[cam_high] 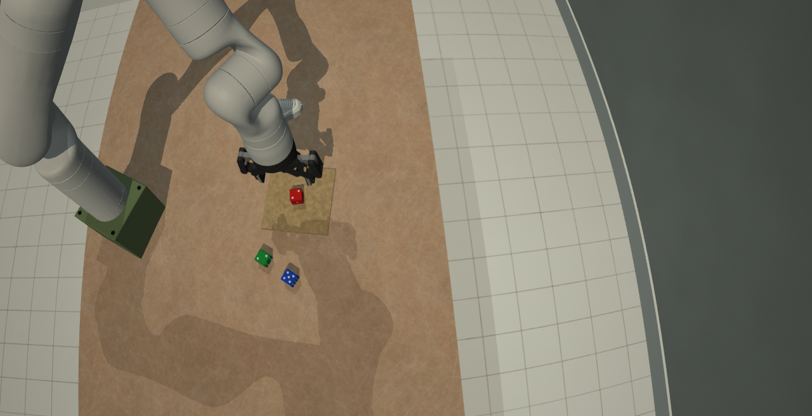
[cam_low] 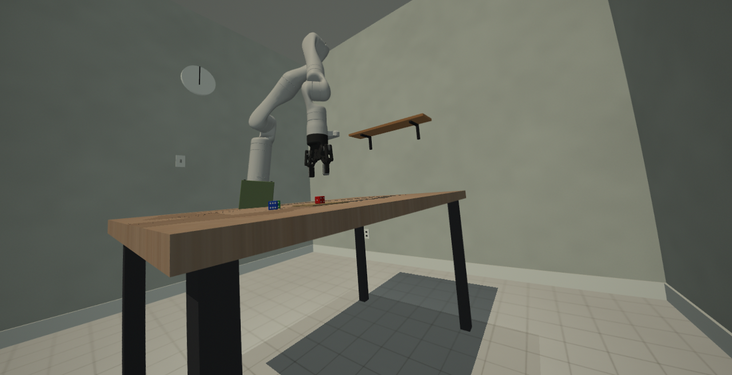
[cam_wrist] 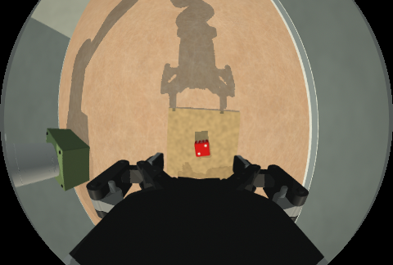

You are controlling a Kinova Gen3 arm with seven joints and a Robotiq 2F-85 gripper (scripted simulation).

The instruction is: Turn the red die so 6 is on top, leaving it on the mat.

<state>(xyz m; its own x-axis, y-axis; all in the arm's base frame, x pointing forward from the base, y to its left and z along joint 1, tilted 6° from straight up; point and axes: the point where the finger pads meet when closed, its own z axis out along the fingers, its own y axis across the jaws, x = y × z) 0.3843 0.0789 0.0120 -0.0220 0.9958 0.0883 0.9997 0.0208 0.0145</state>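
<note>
Right now my hand is 9 cm above the red die. The rest, counted from my hand: green die 5 cm behind, 14 cm to the right, 9 cm below; then tan mat 1 cm ahead, 10 cm below; then blue die 1 cm ahead, 17 cm to the right, 9 cm below.
</note>
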